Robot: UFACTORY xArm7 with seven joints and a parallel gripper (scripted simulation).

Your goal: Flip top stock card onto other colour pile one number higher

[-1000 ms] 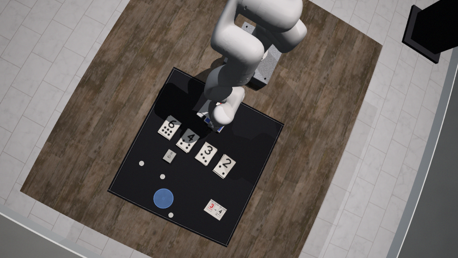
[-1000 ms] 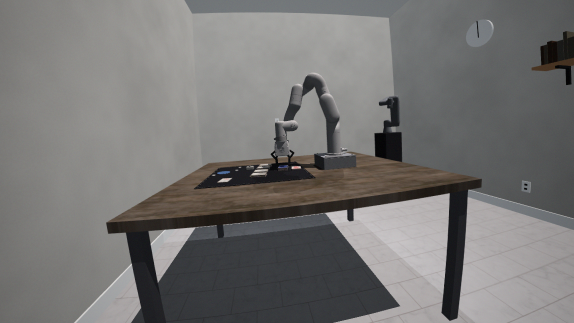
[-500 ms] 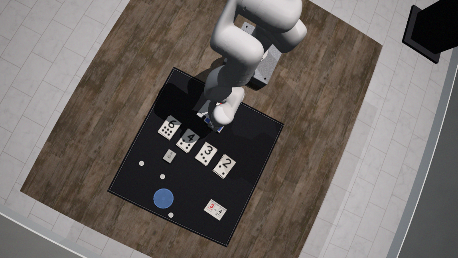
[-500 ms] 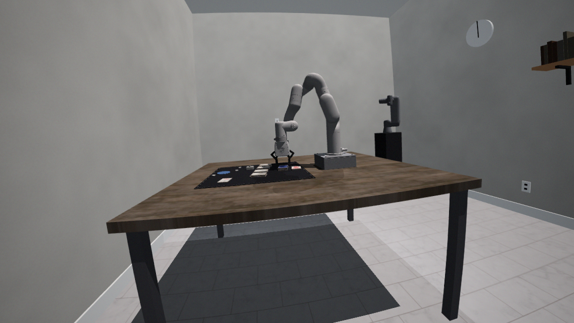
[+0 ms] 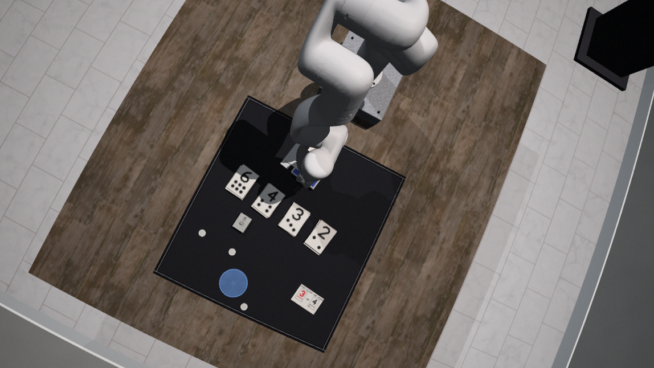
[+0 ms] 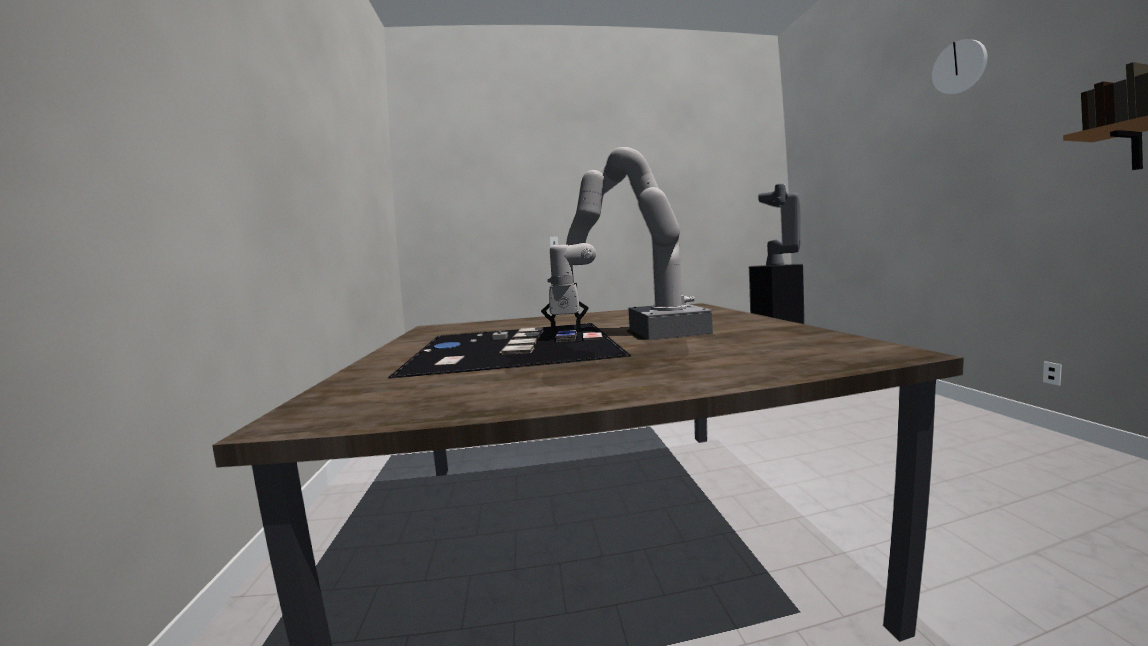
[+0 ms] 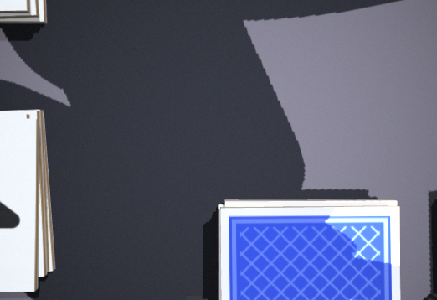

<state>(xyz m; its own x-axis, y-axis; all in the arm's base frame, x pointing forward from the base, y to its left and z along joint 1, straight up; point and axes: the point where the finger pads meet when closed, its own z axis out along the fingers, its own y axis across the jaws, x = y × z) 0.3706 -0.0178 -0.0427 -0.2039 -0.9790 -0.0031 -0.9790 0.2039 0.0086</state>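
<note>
Now: the black 4 card 130 mm ahead of my hand, 80 mm to the right of it and 20 mm below it. Round my hand: black 3 card 150 mm ahead, 30 mm below, 20 mm to the left; black 2 card 170 mm ahead, 130 mm to the left, 30 mm below; black mat 180 mm ahead, 50 mm below.
</note>
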